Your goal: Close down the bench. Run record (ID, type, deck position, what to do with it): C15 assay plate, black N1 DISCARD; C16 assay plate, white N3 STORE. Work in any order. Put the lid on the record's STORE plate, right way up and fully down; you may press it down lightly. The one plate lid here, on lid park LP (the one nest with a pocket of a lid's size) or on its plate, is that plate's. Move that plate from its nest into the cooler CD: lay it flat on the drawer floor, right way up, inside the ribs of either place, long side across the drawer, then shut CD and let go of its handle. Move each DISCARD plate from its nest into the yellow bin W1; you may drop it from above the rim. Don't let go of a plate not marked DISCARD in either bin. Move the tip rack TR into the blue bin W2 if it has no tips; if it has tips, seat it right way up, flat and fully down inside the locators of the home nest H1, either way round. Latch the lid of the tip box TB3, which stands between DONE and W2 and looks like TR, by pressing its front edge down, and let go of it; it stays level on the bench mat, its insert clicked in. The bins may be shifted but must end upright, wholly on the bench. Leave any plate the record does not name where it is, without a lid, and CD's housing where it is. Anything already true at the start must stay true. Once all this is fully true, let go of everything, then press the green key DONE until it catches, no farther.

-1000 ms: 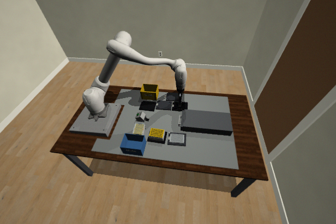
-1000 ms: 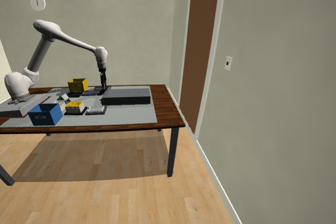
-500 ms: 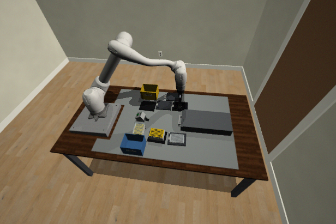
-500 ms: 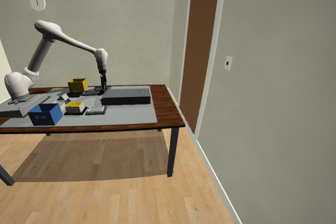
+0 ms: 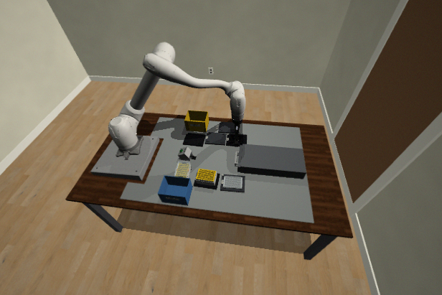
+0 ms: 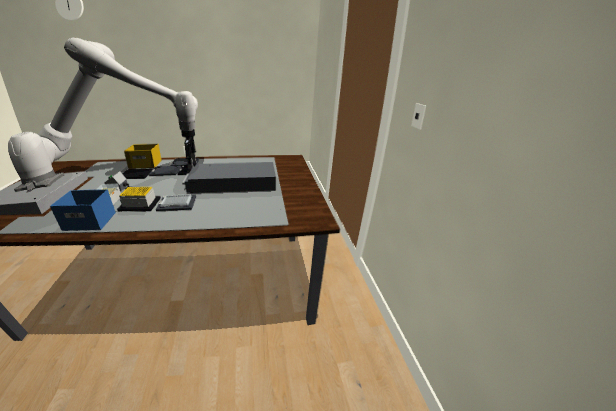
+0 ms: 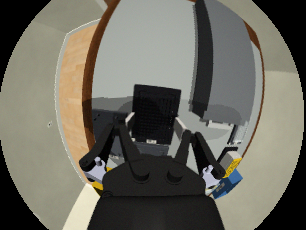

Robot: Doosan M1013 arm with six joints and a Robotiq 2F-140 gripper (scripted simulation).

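My gripper is now 40 mm above the black plate. Also, from my hand: grey nest (170 mm behind, 50 mm below, 30 mm to the left); then white plate (220 mm to the right, 70 mm ahead, 40 mm below); then plate lid (220 mm to the right, 70 mm ahead, 30 mm below).
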